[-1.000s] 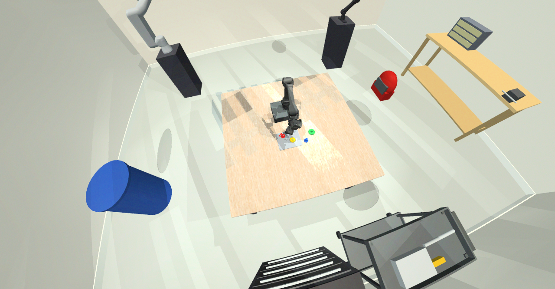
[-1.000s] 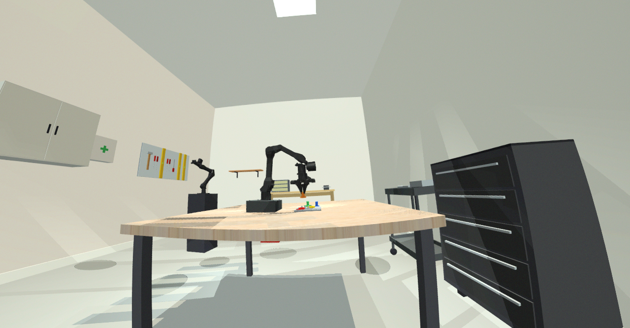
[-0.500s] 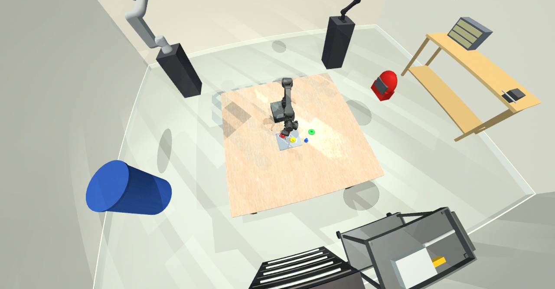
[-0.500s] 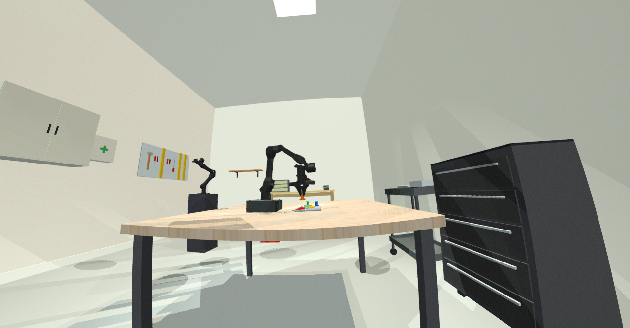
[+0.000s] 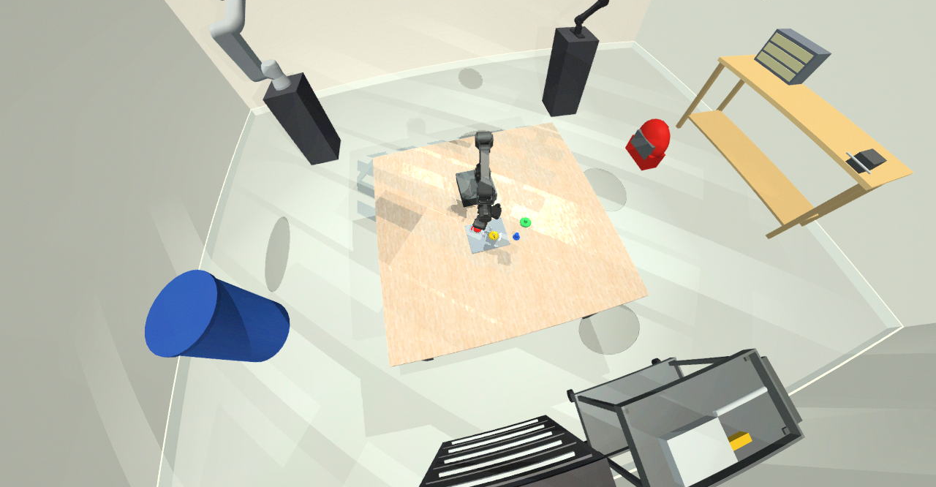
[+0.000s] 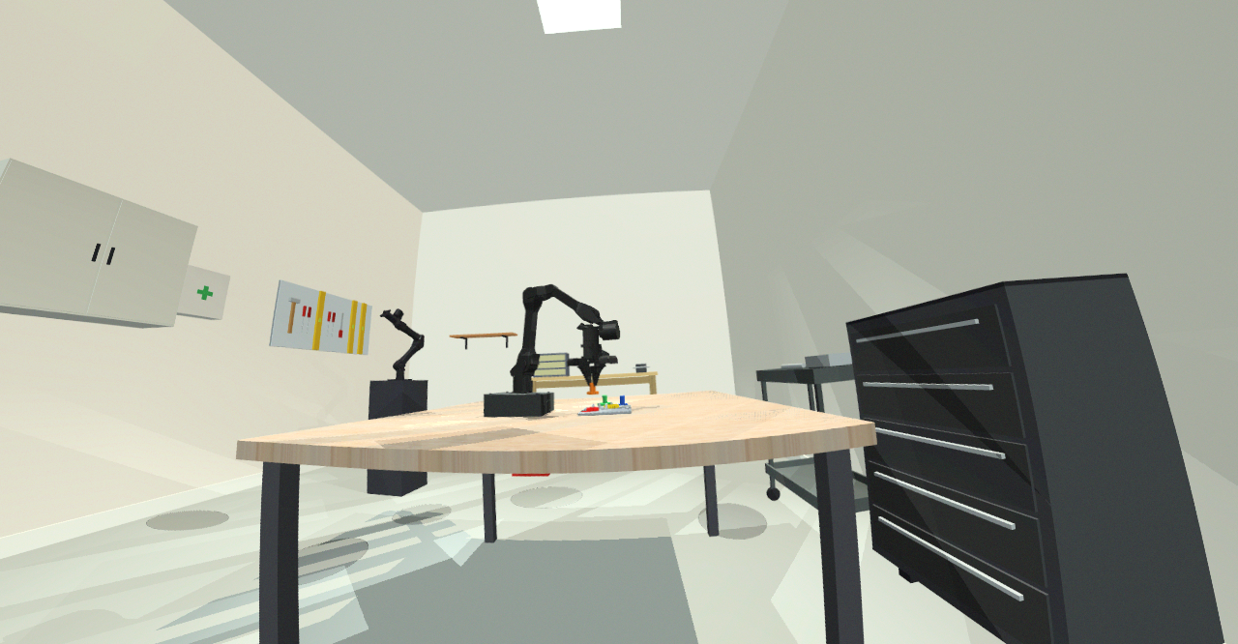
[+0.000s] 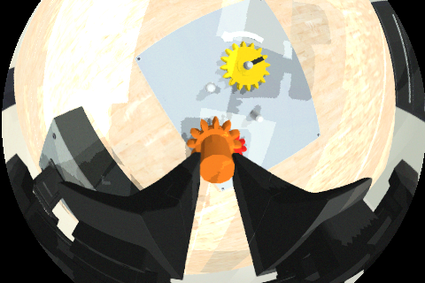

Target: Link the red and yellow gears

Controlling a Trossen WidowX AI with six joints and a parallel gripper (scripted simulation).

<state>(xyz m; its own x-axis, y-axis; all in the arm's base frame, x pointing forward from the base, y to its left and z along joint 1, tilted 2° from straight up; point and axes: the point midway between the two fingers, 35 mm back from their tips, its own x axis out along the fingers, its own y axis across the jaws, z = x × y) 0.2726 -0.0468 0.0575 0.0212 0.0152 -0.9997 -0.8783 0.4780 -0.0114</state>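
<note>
Right now the orange gear is 1 cm below my gripper tip. From my gripper tip the other things lie so: red gear (7 cm below, 4 cm to the right); grey board (8 cm below, 4 cm ahead, 1 cm to the left); blue gear (16 cm to the left, 9 cm ahead, 7 cm below).
</note>
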